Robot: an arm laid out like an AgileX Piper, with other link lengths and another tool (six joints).
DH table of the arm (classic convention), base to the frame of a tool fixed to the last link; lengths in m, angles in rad. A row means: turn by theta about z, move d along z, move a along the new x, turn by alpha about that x. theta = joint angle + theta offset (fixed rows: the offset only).
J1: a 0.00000  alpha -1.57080  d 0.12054  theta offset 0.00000
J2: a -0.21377  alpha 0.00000  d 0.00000  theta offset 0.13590
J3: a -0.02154  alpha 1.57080  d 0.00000  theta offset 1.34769
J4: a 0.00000  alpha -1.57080  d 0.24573  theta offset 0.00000
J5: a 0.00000  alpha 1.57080  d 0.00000  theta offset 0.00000
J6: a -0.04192  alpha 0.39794  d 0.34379  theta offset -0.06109
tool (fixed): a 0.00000  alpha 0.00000  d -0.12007  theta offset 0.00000
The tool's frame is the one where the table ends.
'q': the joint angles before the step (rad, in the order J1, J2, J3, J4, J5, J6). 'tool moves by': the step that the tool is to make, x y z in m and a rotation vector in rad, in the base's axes. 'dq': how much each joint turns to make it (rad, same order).
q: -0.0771, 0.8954, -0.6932, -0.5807, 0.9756, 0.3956
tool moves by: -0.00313, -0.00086, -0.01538, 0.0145, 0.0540, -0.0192
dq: 0.0001, 0.0453, 0.0000, 0.0065, 0.0178, 0.0114
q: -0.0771, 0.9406, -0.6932, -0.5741, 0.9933, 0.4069
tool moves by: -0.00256, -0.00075, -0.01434, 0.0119, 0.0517, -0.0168
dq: -0.0002, 0.0490, -0.0036, 0.0052, 0.0140, 0.0104
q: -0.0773, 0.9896, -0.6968, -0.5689, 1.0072, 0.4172
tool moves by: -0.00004, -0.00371, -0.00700, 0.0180, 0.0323, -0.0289
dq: -0.0176, 0.0480, -0.0245, 0.0165, 0.0128, 0.0013
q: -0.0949, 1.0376, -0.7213, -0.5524, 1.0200, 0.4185
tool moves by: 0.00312, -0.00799, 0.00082, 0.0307, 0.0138, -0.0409
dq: -0.0481, 0.0493, -0.0532, 0.0401, 0.0115, -0.0262
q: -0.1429, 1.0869, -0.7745, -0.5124, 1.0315, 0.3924
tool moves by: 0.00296, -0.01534, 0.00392, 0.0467, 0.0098, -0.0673
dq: -0.0842, 0.0607, -0.0789, 0.0628, 0.0202, -0.0462
